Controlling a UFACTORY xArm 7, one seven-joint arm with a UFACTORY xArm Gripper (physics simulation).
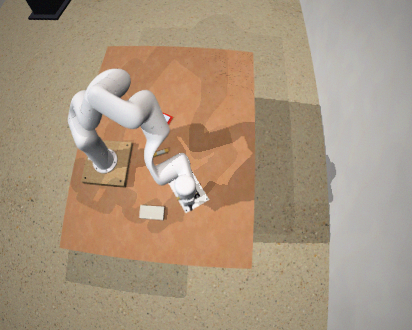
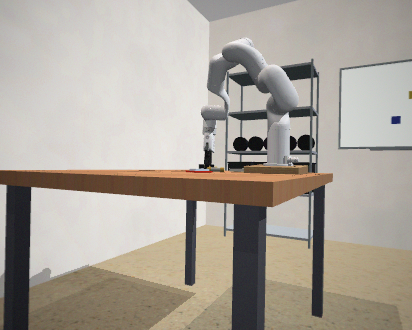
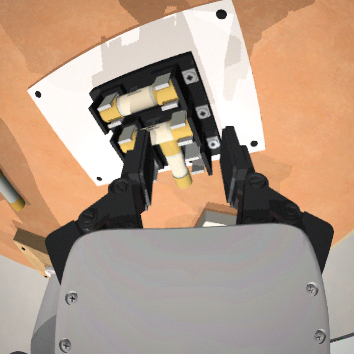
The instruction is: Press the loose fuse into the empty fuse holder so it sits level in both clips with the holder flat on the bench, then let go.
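Frame: origin at the arm's base, x right, y up, z back, level; centimetres.
Where they show: gripper, fingertip midpoint: (image 2: 207, 164) (image 3: 185, 144); arm's base, link origin: (image 1: 105, 161) (image 2: 278, 165).
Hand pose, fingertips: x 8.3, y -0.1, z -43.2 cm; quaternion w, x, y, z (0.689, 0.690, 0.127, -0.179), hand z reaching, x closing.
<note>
Things, the pixels of their top centre, and the offset from my fingertips.
- loose fuse, top centre: (image 3: 175, 167) dx +0.3, dy -0.7, dz +2.9 cm
- clip, top centre: (image 3: 191, 158) dx +0.8, dy +0.2, dz +0.9 cm
- cream box, top centre: (image 3: 213, 246) (image 1: 151, 212) dx +10.3, dy -1.8, dz +14.9 cm
- red-edged item, top centre: (image 2: 199, 168) (image 1: 163, 120) dx -35.5, dy -1.9, dz +20.7 cm
The black fuse block (image 3: 196, 95) sits on a white plate (image 3: 65, 115) (image 1: 202, 202). Two fuses (image 3: 136, 101) (image 3: 161, 131) lie across clips in its upper and middle holders. The loose fuse (image 3: 176, 164) lies crosswise at the lowest holder, between its clips, with its upper end against the middle fuse and its lower end sticking out past the block. One clip (image 3: 194, 151) of that holder shows right of it; the left one is mostly hidden by a finger. My gripper (image 3: 185, 144) (image 2: 208, 166) is partly open, its fingers either side of the loose fuse, apart from it.
Another fuse (image 3: 11, 193) (image 1: 161, 152) lies on the table, away from the plate. A cream box (image 1: 152, 212) (image 3: 218, 218) lies near the plate. A red-edged item (image 1: 168, 118) (image 2: 199, 171) lies farther off. The arm stands on a wooden base board (image 1: 120, 175) (image 2: 275, 170).
</note>
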